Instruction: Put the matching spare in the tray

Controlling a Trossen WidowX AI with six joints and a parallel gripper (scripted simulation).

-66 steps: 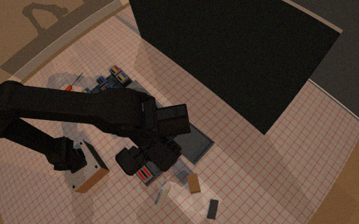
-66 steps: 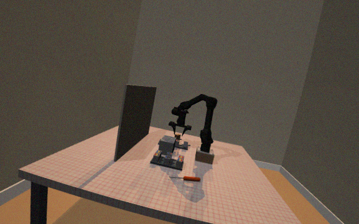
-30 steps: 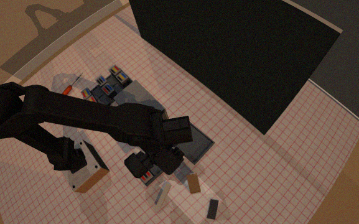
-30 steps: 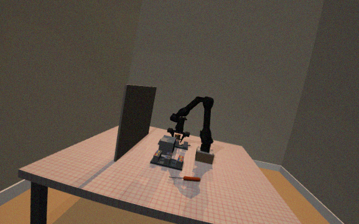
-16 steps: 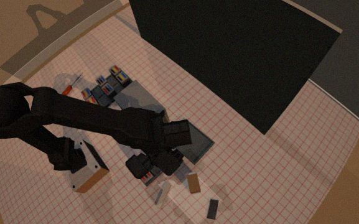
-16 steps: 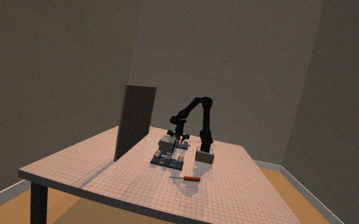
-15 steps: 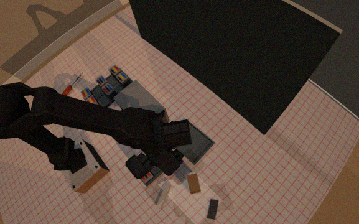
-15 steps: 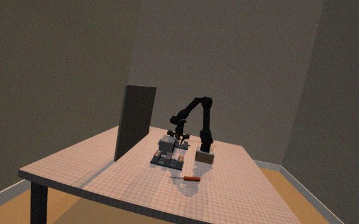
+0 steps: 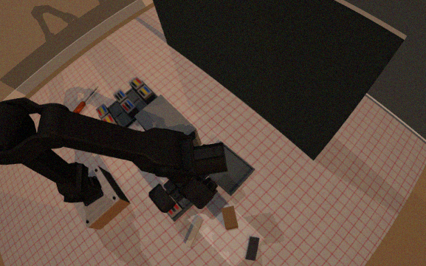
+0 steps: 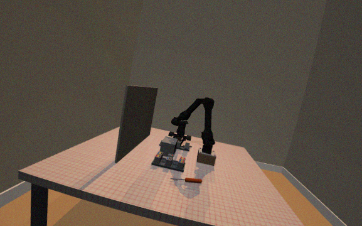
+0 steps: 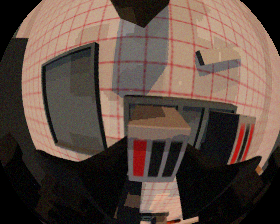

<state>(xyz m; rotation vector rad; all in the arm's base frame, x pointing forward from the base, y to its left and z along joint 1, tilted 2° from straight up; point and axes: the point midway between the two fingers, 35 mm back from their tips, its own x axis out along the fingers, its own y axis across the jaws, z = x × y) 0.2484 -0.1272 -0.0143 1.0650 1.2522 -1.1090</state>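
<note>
Now: gripper tip 20 mm below the dark spare. Round my gripper tip: grey mounted unit 30 mm ahead, 180 mm to the left, 30 mm above; brown block 40 mm ahead, 130 mm to the right, 20 mm above; flat dark grey tray 110 mm ahead, 10 mm to the right, 10 mm below.
</note>
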